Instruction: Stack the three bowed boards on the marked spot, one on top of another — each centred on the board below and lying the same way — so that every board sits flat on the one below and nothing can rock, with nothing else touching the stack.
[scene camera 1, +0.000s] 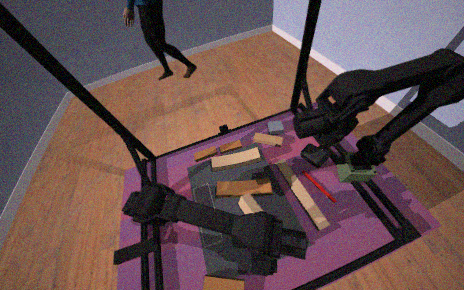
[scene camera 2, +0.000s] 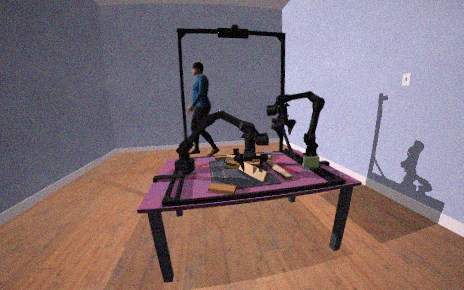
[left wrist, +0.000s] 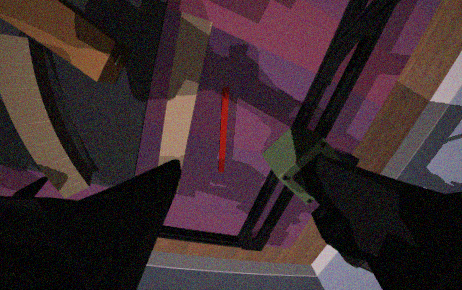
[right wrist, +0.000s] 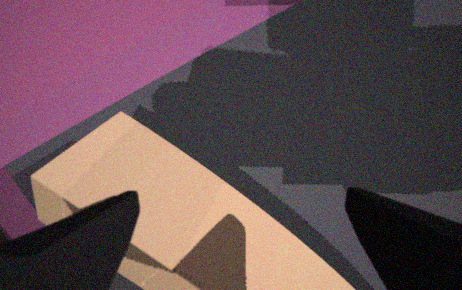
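Seen in the pictures: left gripper, between the fingertips: (scene camera 1: 323, 151) (scene camera 2: 284, 136) (left wrist: 248, 164); right gripper, between the fingertips: (scene camera 2: 251, 171) (left wrist: 20, 159) (right wrist: 242, 199); left arm's base, origin of its link: (scene camera 1: 360, 162) (scene camera 2: 311, 155) (left wrist: 315, 174); right arm's base, origin of its link: (scene camera 2: 184, 160).
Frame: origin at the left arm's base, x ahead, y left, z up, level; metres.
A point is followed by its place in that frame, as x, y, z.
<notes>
A pale curved board (scene camera 1: 250, 204) @(0.427, 0.186, -0.022) (scene camera 2: 255, 173) @(0.352, 0.290, -0.045) (left wrist: 30, 115) @(0.384, 0.220, -0.023) (right wrist: 190, 200) @(0.345, 0.297, -0.045) lies slanting on the dark mat (scene camera 1: 202, 175) @(0.674, 0.053, -0.086), partly hidden under the right arm in scene camera 1. An orange board (scene camera 1: 244, 189) @(0.458, 0.120, -0.049) (left wrist: 85, 60) @(0.373, 0.114, -0.042) and another pale board (scene camera 1: 236, 159) @(0.507, -0.022, -0.046) lie behind it, apart; their bow is hard to judge. The marked spot's thin white outline (scene camera 1: 214, 202) @(0.589, 0.176, -0.086) shows at the mat's left. My right gripper (scene camera 2: 251, 167) @(0.371, 0.306, -0.029) (right wrist: 242, 199) @(0.371, 0.306, -0.029) is open and empty, low over the pale curved board, its left finger overlapping it in the wrist view. My left gripper (scene camera 2: 284, 131) @(0.187, 0.035, 0.133) (left wrist: 248, 164) @(0.187, 0.035, 0.133) is open, high above the table's right side.
A long pale straight board (scene camera 1: 305, 197) @(0.209, 0.130, -0.071) (left wrist: 177, 120) @(0.228, 0.105, -0.071) and a red stick (scene camera 1: 319, 186) @(0.142, 0.075, -0.086) (left wrist: 224, 130) @(0.149, 0.065, -0.087) lie right of the mat. Small orange blocks (scene camera 1: 206, 153) @(0.673, -0.064, -0.069) (scene camera 1: 230, 147) @(0.551, -0.106, -0.071), a pale block (scene camera 1: 267, 139) @(0.361, -0.156, -0.066) and a grey block (scene camera 1: 275, 127) @(0.319, -0.229, -0.057) lie behind. An orange block (scene camera 1: 224, 283) @(0.500, 0.444, -0.065) (scene camera 2: 222, 188) @(0.497, 0.471, -0.067) lies at the front.
</notes>
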